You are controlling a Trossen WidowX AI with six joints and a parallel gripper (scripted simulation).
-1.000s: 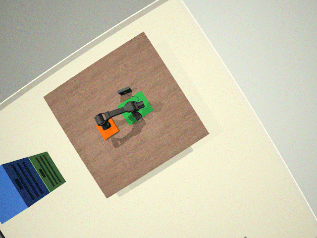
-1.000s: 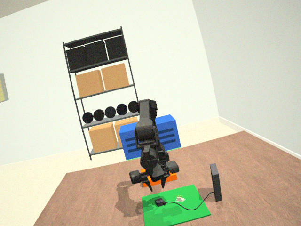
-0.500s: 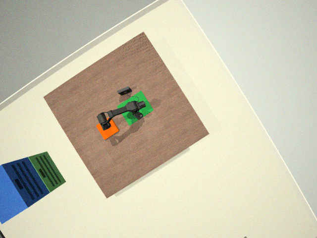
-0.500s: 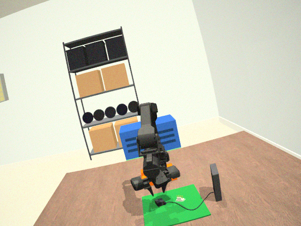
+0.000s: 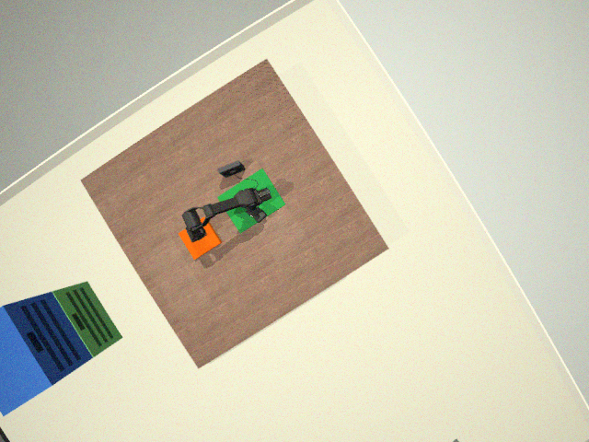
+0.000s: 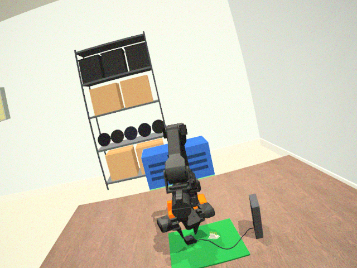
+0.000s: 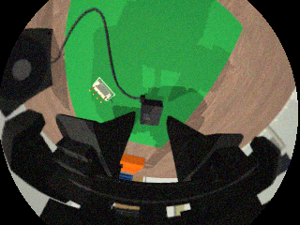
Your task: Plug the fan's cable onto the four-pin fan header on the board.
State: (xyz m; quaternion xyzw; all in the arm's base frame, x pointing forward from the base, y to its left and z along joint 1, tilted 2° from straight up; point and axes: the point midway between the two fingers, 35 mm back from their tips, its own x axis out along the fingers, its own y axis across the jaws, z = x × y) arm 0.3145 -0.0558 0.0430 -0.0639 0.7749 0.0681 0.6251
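My gripper tip is 1 cm past the fan plug and 2 cm above it. Round my gripper tip: green board: 3 cm ahead, 4 cm to the left, 5 cm below; fan header: 8 cm to the left, 3 cm below; dark fan: 4 cm ahead, 22 cm to the left, 2 cm above.
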